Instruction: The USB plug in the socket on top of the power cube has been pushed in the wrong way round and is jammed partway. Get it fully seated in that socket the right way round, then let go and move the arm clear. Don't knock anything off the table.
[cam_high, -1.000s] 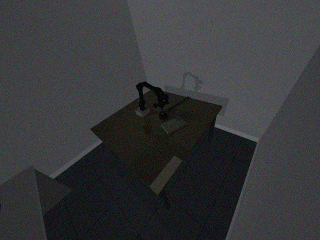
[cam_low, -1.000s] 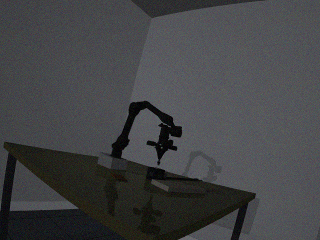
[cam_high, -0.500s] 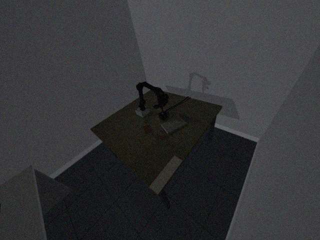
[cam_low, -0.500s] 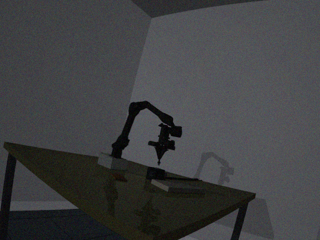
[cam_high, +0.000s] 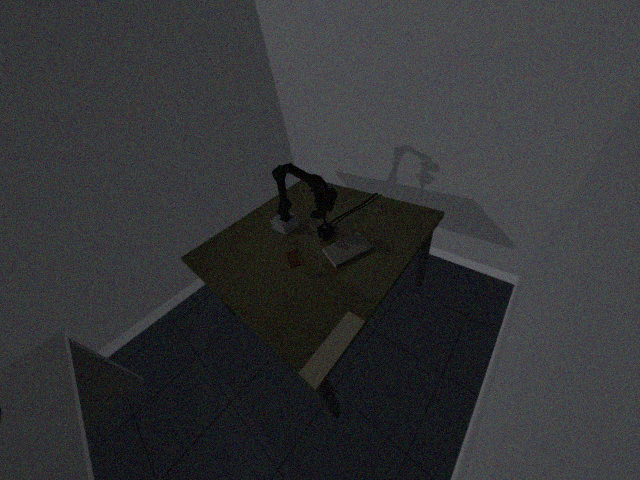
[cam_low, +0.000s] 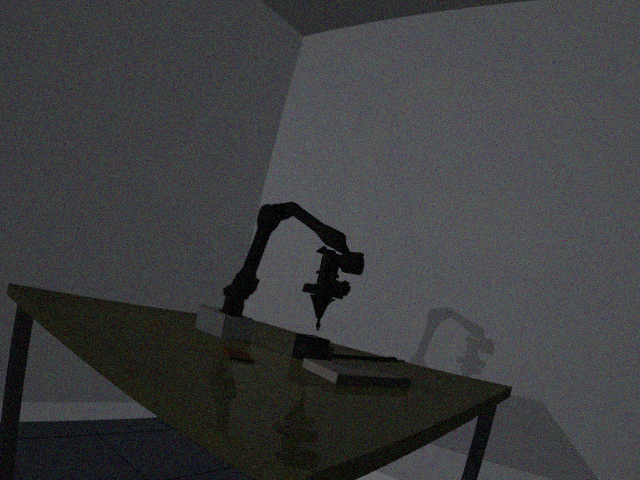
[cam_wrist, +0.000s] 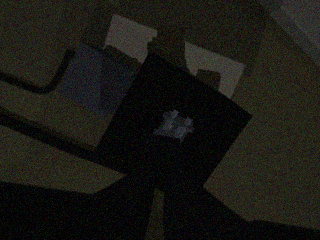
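My gripper tip is now 20 mm above the dark USB plug. Also, from my gripper tip: small orange card (270 mm to the right, 130 mm below, 80 mm behind); pale flat notebook (200 mm ahead, 120 mm below, 70 mm to the right).
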